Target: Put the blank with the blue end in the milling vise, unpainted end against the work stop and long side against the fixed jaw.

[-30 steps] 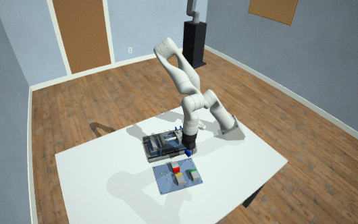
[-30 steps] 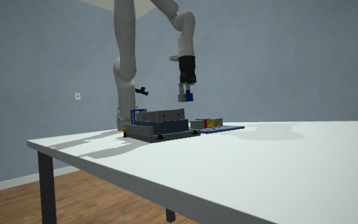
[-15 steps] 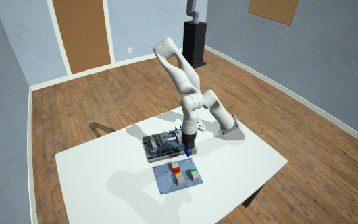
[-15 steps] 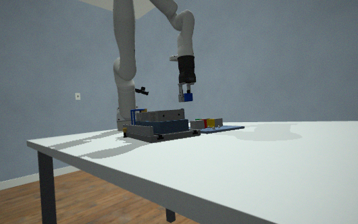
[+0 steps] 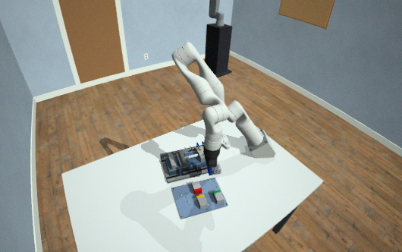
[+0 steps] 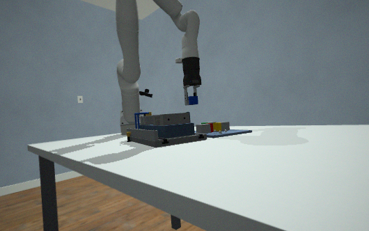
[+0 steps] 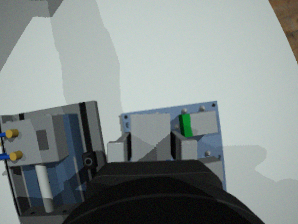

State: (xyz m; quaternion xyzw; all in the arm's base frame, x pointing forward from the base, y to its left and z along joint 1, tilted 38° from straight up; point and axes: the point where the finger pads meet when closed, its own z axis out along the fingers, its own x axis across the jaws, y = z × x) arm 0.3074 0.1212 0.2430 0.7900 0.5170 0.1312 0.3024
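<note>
My gripper is now 20 mm above the blue-ended blank. From my hand the other things lie so: yellow-ended blank: 120 mm ahead, 50 mm to the left, 140 mm below; red-ended blank: 80 mm ahead, 40 mm to the right, 140 mm below; green-ended blank: 40 mm ahead, 80 mm to the left, 140 mm below.
</note>
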